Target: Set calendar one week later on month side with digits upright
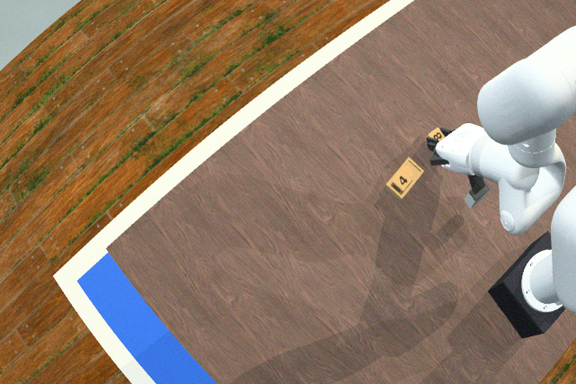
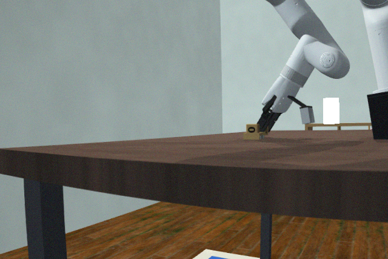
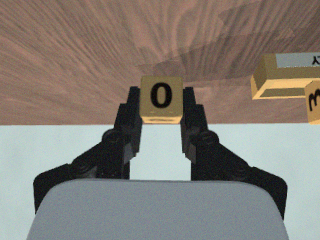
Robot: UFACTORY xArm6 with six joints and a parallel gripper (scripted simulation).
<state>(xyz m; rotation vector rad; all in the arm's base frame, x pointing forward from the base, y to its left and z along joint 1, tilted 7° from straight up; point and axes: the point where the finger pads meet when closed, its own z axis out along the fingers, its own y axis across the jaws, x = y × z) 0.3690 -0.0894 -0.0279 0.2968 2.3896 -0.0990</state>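
My hand is 1 cm short of the tray, 10 cm to the right of it and 3 cm above it. From my hand the other things lie so: wooden cube: 1 cm ahead, 2 cm below.
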